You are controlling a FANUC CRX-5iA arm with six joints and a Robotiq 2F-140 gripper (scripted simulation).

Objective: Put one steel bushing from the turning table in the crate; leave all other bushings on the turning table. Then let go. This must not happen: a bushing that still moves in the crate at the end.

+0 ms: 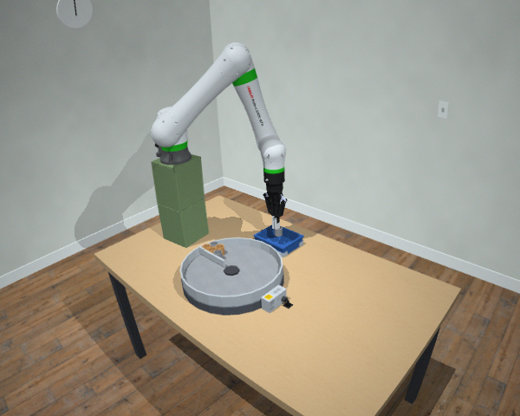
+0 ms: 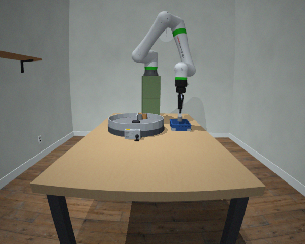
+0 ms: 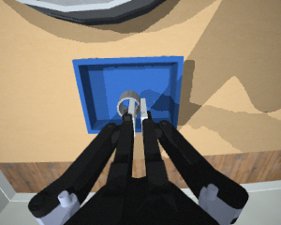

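Now: the blue crate 10 mm ahead of my hand and 90 mm below it. Round my hand: grey round turning table (110 mm ahead, 330 mm to the right, 60 mm below).
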